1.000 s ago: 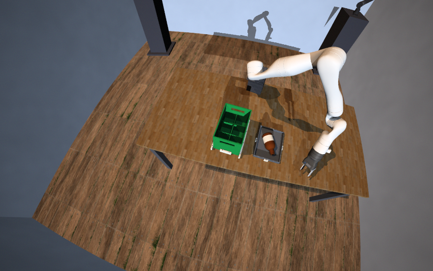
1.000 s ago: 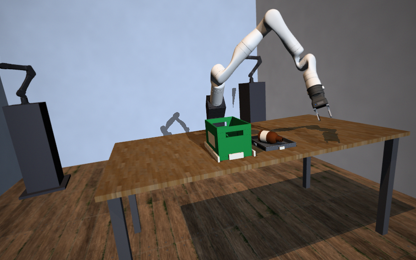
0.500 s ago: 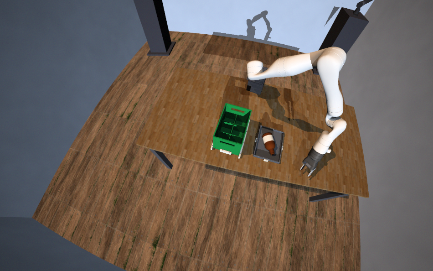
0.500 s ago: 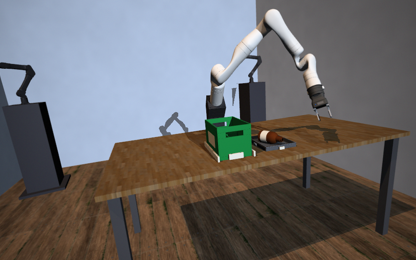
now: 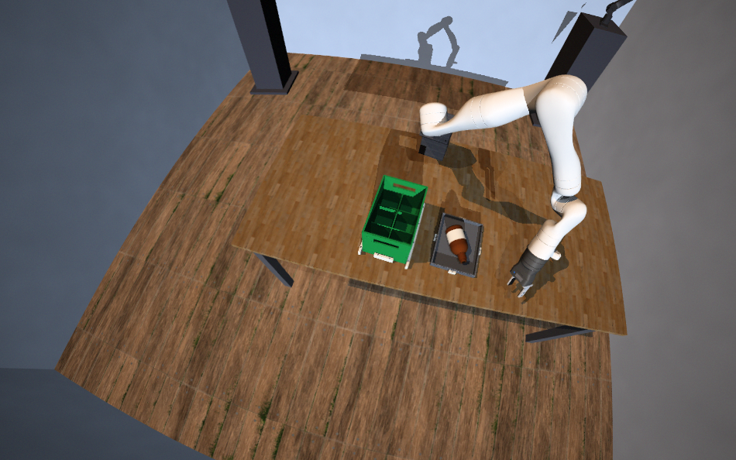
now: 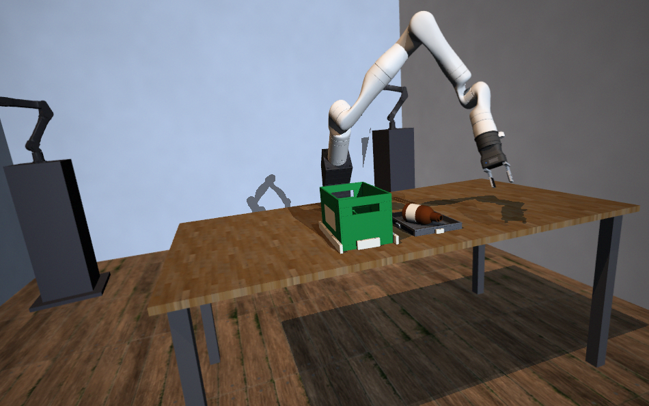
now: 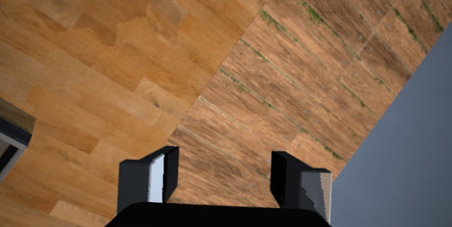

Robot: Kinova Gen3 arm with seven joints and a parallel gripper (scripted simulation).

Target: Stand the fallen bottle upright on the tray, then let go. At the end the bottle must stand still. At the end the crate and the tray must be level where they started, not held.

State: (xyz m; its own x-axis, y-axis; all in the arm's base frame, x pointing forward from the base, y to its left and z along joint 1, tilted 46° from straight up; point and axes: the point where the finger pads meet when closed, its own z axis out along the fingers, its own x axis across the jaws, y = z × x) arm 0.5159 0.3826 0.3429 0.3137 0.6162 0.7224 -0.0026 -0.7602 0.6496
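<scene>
The brown bottle is 20 cm behind my hand, 17 cm to the right of it and 14 cm below it. From my hand the other things lie so: green crate (26 cm behind, 45 cm to the right, 10 cm below); tray (22 cm behind, 17 cm to the right, 17 cm below).
</scene>
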